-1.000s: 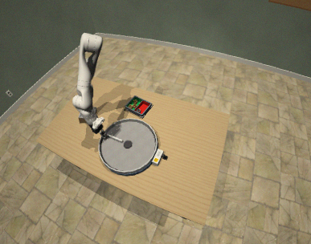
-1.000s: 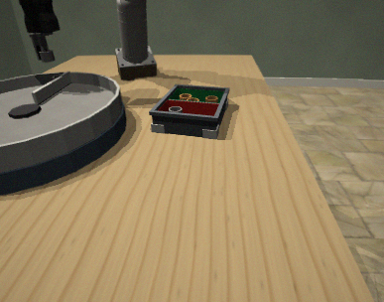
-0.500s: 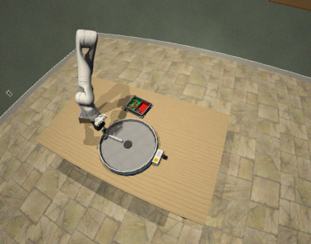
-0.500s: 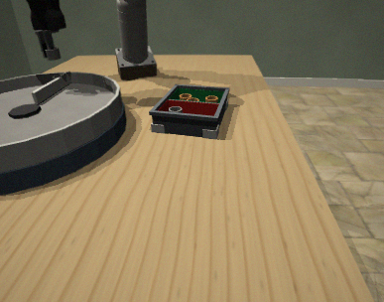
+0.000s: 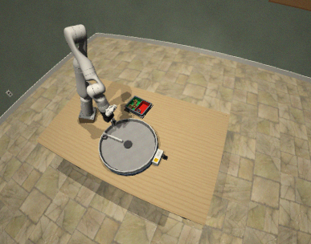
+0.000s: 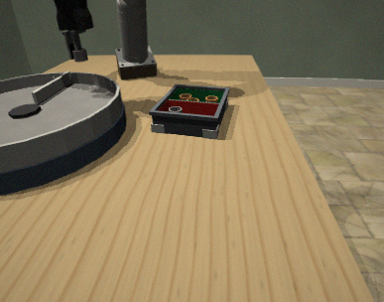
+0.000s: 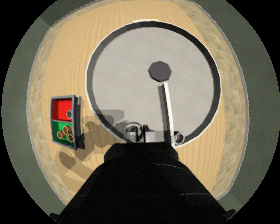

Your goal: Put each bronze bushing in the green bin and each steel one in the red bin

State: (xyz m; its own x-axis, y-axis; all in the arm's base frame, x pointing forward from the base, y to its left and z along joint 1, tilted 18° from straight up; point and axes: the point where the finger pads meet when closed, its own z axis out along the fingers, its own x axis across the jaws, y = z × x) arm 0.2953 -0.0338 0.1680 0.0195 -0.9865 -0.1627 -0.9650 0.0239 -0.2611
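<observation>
The bin lies 29 cm to the left of my hand and 13 cm below it. Round my hand: grey turntable: 15 cm ahead, 10 cm below, 6 cm to the right.
</observation>
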